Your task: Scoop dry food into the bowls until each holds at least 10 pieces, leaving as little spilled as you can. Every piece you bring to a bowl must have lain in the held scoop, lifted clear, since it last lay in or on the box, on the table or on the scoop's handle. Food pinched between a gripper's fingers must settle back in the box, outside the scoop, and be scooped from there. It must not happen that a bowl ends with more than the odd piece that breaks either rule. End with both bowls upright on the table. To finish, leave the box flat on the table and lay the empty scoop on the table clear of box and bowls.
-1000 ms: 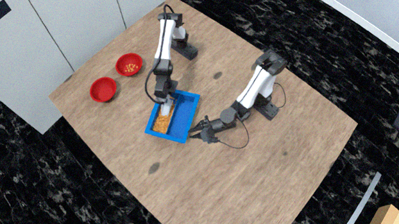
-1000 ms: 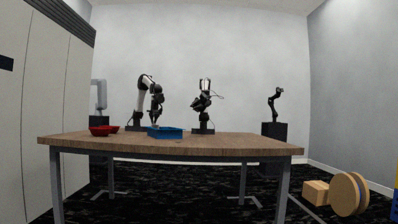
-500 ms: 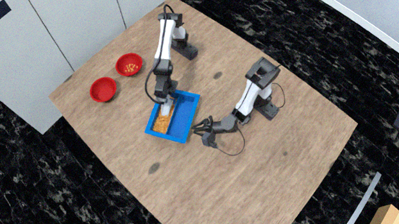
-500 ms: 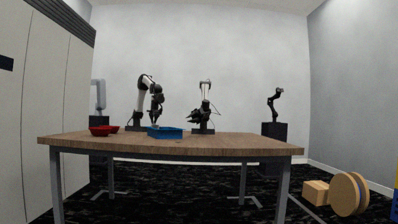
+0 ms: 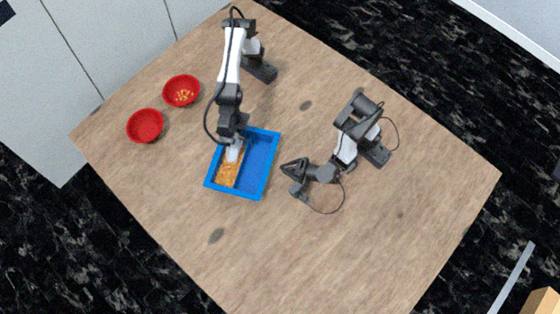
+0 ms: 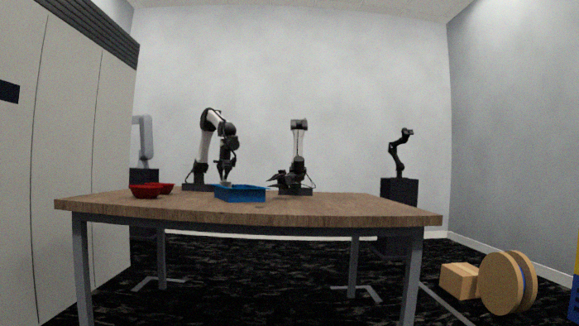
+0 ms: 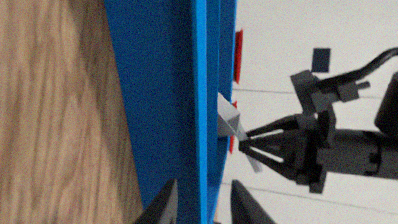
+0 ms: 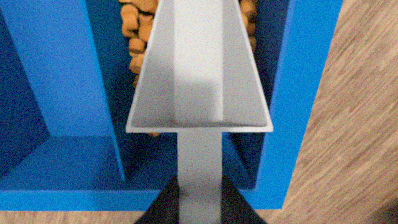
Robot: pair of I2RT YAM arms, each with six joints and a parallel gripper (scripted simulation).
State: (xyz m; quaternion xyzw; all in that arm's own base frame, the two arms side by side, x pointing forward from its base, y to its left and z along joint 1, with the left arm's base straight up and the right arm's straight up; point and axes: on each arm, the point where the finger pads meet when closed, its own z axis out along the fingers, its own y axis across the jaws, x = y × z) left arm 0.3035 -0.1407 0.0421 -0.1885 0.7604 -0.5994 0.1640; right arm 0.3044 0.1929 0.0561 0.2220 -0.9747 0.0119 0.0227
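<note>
My right hand is 3 cm short of the grey scoop, 1 cm to the right of it and 3 cm above it. Also, from my right hand: blue box 6 cm ahead, 8 cm to the left, 5 cm below.
</note>
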